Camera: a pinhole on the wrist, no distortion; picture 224 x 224 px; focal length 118.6 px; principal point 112.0 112.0 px. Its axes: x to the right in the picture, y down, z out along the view. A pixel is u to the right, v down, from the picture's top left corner.
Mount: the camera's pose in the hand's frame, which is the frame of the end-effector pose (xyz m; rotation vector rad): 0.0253 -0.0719 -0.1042 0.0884 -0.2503 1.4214
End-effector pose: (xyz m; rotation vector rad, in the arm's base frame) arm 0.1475 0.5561 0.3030 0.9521 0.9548 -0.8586
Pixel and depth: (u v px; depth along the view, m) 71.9 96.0 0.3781
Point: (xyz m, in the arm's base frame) -0.0386 0.2373 0.2790
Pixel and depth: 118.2 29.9 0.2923
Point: 0.1315 0.2871 0.1400
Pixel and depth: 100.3 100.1 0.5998
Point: 0.0373 0.0310 0.3541
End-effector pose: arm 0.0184 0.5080 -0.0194 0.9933 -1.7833 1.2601
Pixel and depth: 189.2 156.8 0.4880
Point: -0.1012 0.1683 -0.3455
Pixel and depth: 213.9 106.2 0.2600
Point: -0.0999 0.3301 -0.0744
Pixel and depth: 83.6 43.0 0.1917
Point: 0.1157 0.3723 0.1223
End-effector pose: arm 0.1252 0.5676 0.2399 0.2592 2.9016 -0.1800
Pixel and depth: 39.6 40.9 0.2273
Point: -0.0161 0.3045 0.1471
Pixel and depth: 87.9 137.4 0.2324
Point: 0.1727 0.3883 0.1663
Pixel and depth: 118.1 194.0 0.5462
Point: 0.5809 0.3459 -0.0416
